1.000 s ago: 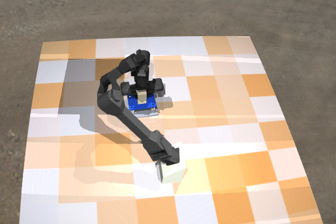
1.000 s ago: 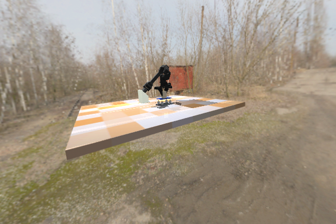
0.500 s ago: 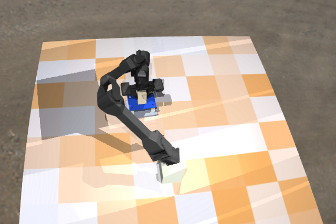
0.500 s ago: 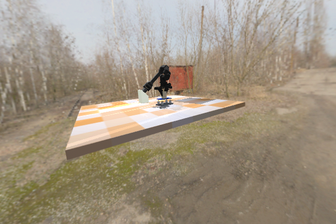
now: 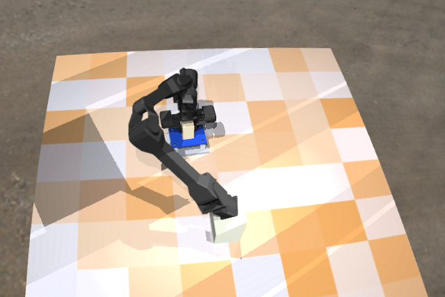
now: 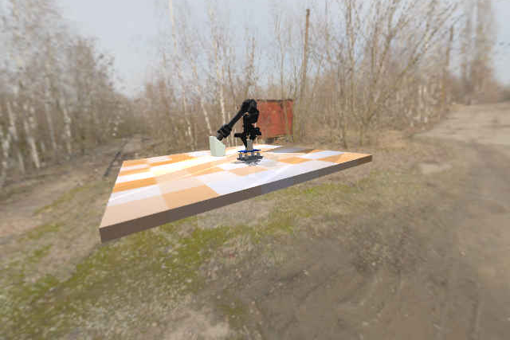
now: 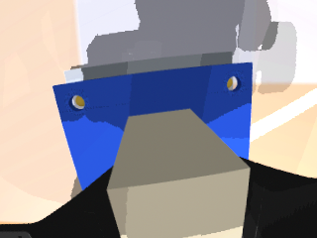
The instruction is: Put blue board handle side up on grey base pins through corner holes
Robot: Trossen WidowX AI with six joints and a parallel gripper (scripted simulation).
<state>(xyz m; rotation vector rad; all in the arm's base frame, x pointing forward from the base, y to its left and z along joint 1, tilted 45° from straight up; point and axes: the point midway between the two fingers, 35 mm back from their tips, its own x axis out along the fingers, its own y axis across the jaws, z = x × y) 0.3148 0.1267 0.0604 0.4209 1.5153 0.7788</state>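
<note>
Now: the flat blue board 10 mm below my gripper tip. The rest, counted from my gripper tip: grey base: 70 mm below.
</note>
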